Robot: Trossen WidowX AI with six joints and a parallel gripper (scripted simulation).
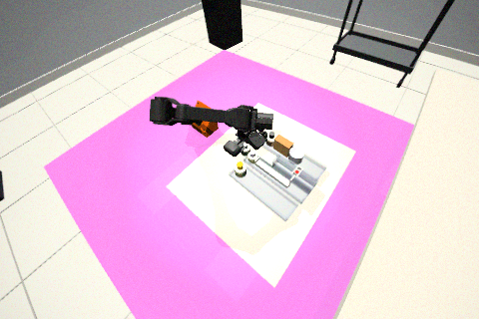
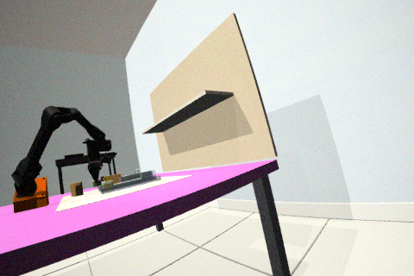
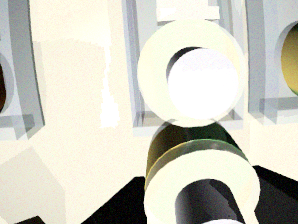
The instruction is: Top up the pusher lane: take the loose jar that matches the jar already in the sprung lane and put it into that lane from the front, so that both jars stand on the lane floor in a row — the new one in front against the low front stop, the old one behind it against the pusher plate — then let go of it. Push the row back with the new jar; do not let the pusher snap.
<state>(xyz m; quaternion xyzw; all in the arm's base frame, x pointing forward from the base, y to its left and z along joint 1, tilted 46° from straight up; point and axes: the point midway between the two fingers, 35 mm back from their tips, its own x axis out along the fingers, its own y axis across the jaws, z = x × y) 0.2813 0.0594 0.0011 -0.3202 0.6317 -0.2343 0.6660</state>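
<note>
Right now the grey lane unit is 18 cm ahead of my gripper tip, 4 cm to the left of it and 4 cm below it. The rest, counted from my gripper tip: grey cylinder 16 cm ahead, 14 cm to the left, 3 cm below; then red puck 22 cm ahead, 6 cm to the left, 2 cm above.
</note>
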